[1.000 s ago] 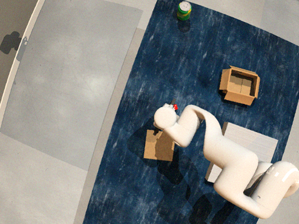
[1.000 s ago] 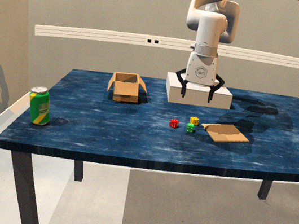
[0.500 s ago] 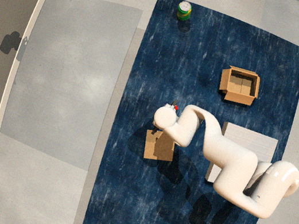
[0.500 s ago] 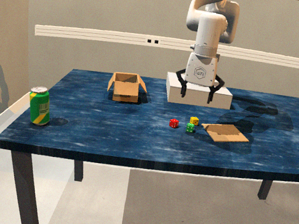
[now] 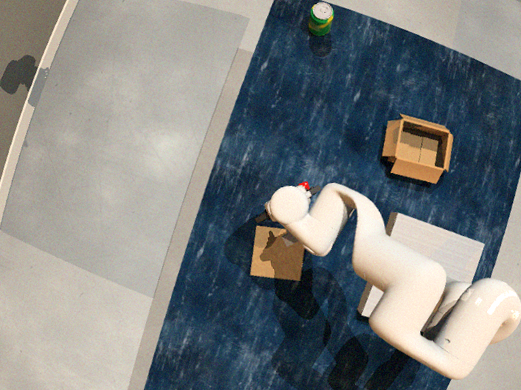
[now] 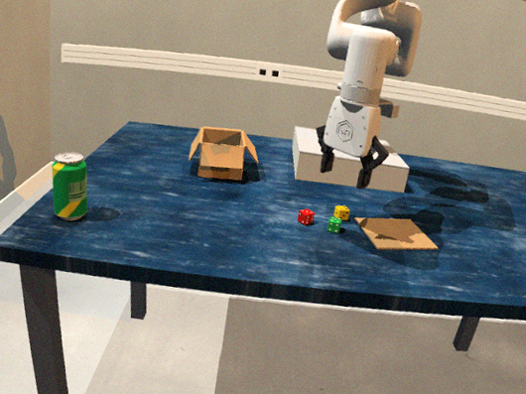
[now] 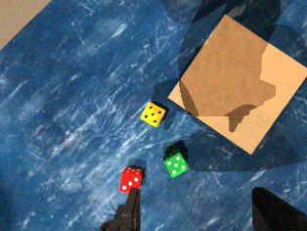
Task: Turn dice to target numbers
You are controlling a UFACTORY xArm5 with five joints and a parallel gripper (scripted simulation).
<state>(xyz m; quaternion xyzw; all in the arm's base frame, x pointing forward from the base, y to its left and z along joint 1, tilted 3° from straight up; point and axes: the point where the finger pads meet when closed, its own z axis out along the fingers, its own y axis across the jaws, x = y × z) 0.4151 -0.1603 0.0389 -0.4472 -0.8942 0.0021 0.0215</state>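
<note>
The green die is 110 mm below my hand and 10 mm behind it. Also, from my hand: red die (110 mm below, 50 mm to the right, 40 mm behind); then mat (140 mm to the left, 120 mm below); then yellow die (110 mm below, 70 mm behind, 40 mm to the left).
</note>
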